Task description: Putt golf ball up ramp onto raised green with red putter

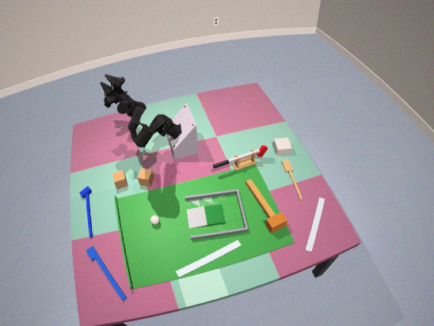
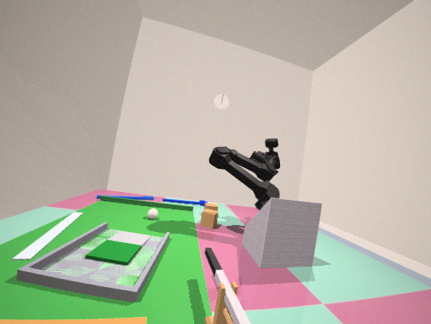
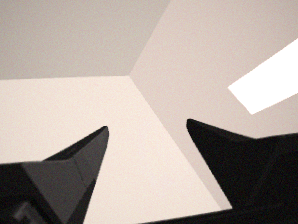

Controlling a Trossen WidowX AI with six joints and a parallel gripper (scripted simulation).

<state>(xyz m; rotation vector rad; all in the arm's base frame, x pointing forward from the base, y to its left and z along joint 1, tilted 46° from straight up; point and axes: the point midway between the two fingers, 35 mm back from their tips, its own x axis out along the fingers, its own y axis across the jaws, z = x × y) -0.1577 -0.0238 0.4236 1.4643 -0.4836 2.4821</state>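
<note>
Right now my gripper tip is 58 cm short of the white golf ball, 18 cm to the right of it and 42 cm above it. Round my gripper tip: red putter: 31 cm ahead, 63 cm to the left, 38 cm below; white block: 25 cm ahead, 88 cm to the left, 42 cm below; wooden stand: 31 cm ahead, 65 cm to the left, 40 cm below.
</note>
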